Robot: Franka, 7 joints.
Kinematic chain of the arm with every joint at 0, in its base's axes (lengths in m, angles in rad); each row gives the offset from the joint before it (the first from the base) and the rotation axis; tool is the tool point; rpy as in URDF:
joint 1: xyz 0 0 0.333 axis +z
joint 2: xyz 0 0 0 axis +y
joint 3: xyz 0 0 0.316 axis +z
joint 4: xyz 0.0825 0 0 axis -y
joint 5: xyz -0.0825 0 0.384 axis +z
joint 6: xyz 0 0 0 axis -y
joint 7: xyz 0.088 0 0 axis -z
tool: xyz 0 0 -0.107 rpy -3.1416 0 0
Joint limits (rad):
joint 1: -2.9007..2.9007
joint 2: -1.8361..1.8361
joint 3: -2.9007..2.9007
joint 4: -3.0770..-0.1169
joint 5: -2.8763..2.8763
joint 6: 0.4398..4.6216
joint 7: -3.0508..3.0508
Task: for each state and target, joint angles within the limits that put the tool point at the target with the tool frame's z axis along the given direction. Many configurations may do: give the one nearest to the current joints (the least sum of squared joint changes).
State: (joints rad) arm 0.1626 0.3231 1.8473 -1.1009 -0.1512 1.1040 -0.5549
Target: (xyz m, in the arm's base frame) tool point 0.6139 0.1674 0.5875 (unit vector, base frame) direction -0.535 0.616 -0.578
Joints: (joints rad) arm -0.6214 0.9357 1.4980 -1.1029 0.0201 1.2927 -0.5549
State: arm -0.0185 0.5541 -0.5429 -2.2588 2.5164 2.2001 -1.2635
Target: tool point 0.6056 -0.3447 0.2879 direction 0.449 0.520 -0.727
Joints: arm 0.0546 0.8091 -0.8668 -1.5523 1.4077 1.7451 -1.2635
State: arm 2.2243 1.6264 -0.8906 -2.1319 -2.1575 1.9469 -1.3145
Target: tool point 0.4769 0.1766 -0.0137 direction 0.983 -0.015 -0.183
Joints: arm 1.5534 1.5410 -0.9494 -1.9829 -2.2749 2.5524 -1.3145
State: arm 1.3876 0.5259 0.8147 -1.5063 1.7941 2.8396 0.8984
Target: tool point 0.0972 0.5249 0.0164 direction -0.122 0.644 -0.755
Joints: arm 1.2339 0.8871 0.1891 -1.8510 2.5948 2.8594 0.8984
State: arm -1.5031 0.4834 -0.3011 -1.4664 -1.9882 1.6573 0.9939
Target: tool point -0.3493 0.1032 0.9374 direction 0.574 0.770 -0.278
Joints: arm -2.1025 -0.0236 -0.9118 -1.0210 -1.7594 0.7874 0.9939
